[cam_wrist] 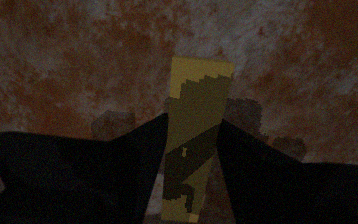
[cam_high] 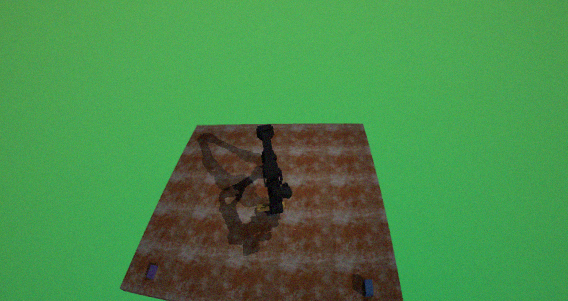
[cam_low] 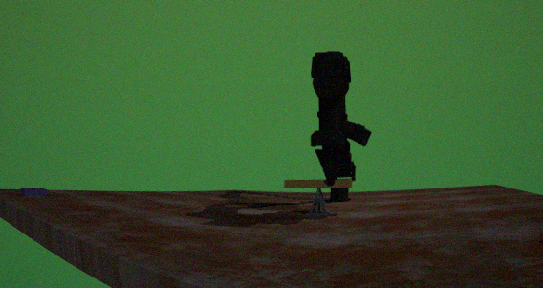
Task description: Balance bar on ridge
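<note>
The yellow bar is 3 cm to the right of my gripper tip. Round my gripper tip: blue block (40 cm ahead, 42 cm to the left, 5 cm below); then purple block (40 cm ahead, 58 cm to the right, 5 cm below).
</note>
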